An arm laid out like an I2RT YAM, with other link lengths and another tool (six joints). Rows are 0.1 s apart.
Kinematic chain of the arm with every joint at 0, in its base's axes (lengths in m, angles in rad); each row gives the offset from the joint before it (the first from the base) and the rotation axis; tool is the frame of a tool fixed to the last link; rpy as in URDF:
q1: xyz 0 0 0.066 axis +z
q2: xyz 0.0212 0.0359 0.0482 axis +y
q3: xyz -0.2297 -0.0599 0 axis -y
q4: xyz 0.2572 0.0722 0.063 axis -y
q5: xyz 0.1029 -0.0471 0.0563 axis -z
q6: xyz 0.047 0 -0.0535 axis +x
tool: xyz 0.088 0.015 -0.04 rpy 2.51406 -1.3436 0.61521
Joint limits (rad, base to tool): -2.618..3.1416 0..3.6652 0..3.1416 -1.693..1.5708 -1.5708..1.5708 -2.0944..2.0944
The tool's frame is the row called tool.
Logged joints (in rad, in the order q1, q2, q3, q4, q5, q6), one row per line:
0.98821 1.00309 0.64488 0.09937 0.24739 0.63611
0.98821 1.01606 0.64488 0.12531 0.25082 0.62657
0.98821 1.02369 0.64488 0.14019 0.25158 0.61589
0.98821 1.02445 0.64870 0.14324 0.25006 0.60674
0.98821 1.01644 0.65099 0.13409 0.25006 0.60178
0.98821 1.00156 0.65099 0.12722 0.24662 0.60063
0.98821 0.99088 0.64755 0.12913 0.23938 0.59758
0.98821 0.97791 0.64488 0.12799 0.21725 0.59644
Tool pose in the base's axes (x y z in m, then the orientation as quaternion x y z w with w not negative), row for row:
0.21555 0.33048 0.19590 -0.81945 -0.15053 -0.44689 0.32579
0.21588 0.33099 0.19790 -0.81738 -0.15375 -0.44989 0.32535
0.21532 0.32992 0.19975 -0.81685 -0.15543 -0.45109 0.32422
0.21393 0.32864 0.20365 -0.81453 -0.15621 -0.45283 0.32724
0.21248 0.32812 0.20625 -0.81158 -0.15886 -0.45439 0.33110
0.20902 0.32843 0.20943 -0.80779 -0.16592 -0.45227 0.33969
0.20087 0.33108 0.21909 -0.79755 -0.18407 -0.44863 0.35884
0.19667 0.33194 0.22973 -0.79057 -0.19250 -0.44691 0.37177
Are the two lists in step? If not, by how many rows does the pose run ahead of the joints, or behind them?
The pose runs 2 rows ahead of the joints: the pose in row i belongs to the joints in row i + 2.
